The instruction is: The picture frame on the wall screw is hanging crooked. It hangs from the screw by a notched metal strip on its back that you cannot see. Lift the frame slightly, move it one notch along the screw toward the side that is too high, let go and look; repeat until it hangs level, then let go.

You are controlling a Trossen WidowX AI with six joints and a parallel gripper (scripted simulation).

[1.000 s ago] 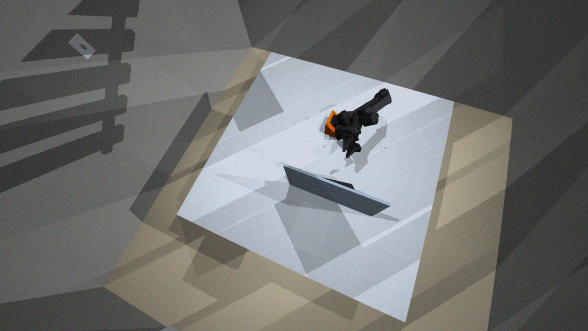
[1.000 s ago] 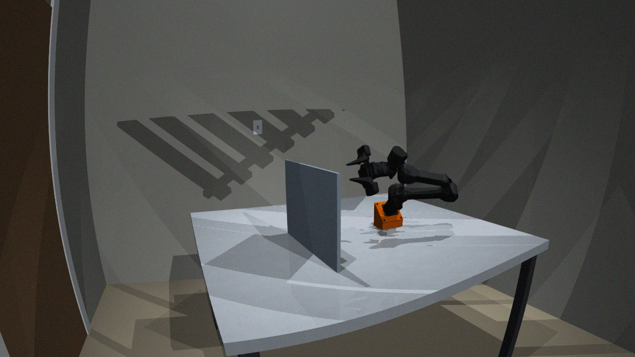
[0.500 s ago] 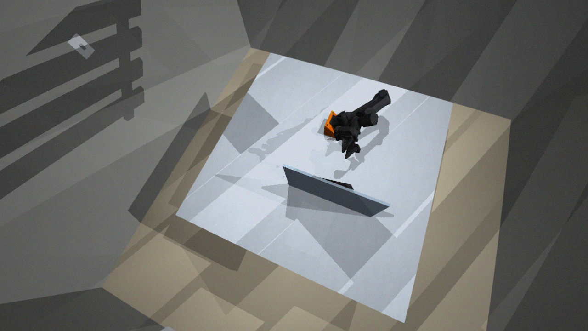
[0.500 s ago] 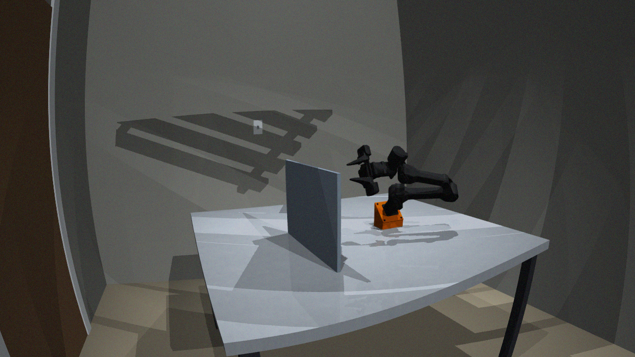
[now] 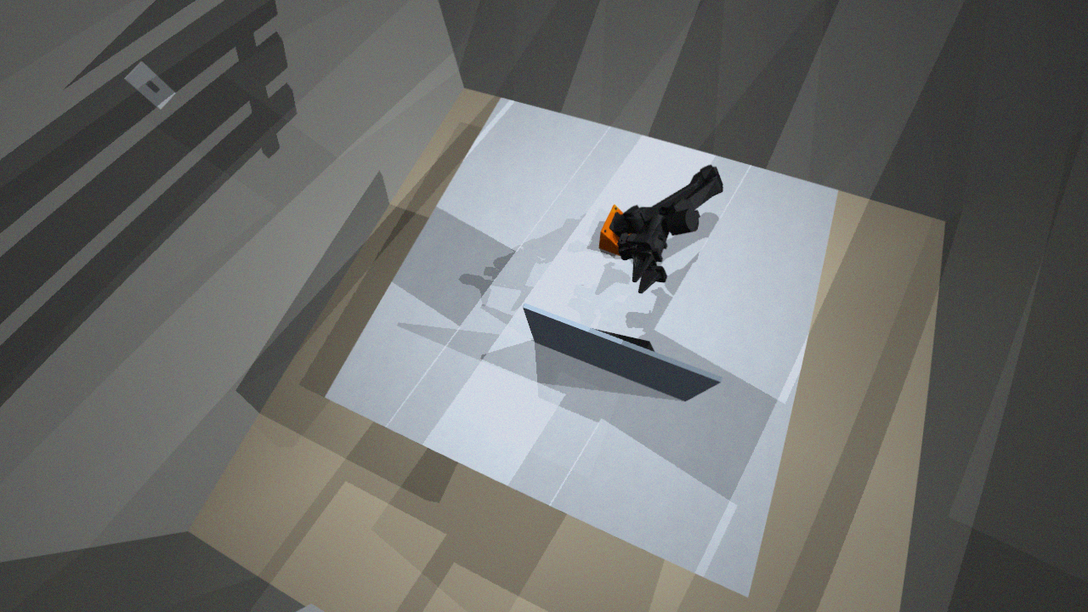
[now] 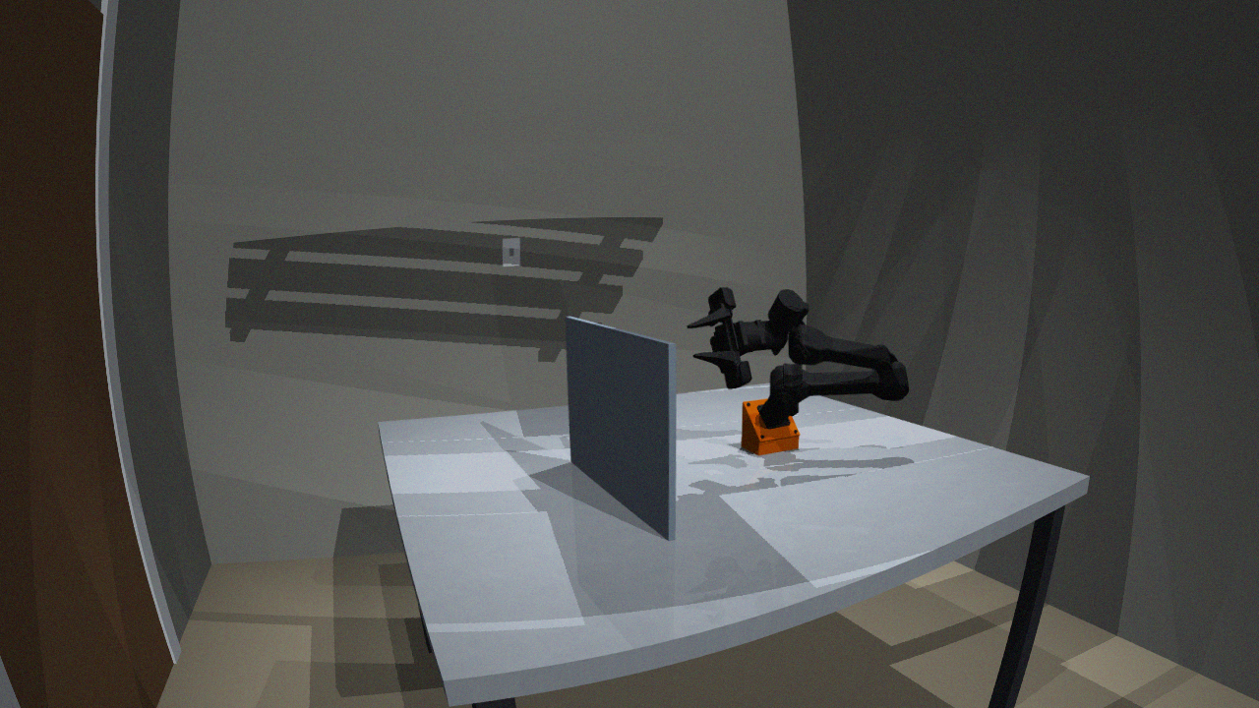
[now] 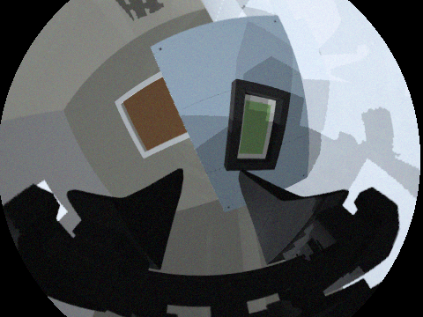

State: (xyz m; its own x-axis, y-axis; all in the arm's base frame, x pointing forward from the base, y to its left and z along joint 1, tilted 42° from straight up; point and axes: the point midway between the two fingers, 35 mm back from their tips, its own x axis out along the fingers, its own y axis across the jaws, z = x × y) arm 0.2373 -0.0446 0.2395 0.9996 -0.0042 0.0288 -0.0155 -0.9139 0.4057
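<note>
Now: gripper tip 140 mm short of the picture frame, 110 mm above it and 20 mm to the right of it. From my gripper tip the other things lie so: grey wall panel: 150 mm ahead, 120 mm below.
</note>
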